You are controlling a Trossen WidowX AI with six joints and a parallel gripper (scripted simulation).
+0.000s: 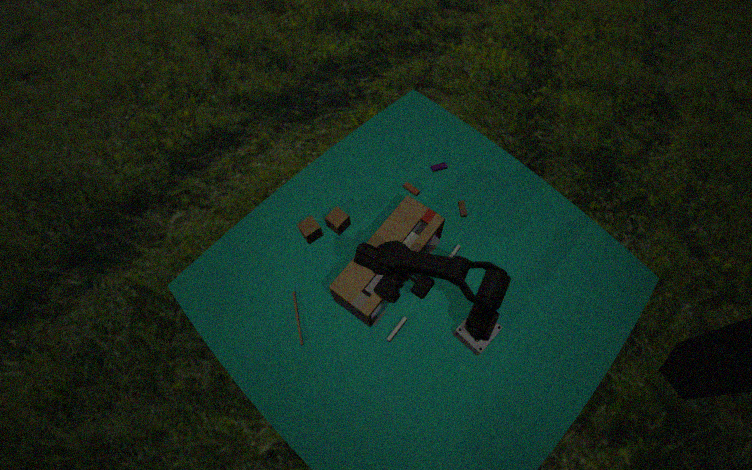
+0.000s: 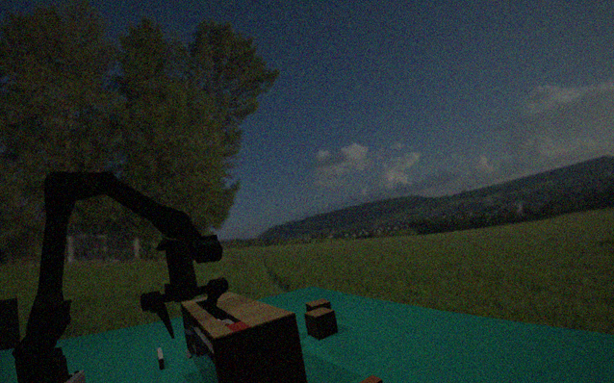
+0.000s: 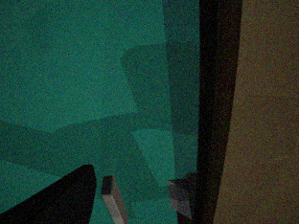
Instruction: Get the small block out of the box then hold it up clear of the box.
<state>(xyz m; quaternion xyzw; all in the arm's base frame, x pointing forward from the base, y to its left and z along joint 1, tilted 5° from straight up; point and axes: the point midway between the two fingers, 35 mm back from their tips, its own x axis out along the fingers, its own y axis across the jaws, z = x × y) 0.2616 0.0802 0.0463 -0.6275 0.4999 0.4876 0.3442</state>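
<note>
My gripper tip is now 40 mm short of the long brown box, 30 mm above it and 10 mm to the left of it. From my gripper tip the other things lie so: tan block 60 mm ahead, 20 mm to the right; then purple block 380 mm to the right, 270 mm ahead, 80 mm below; then thin rod 340 mm to the left, 110 mm ahead, 90 mm below.
</note>
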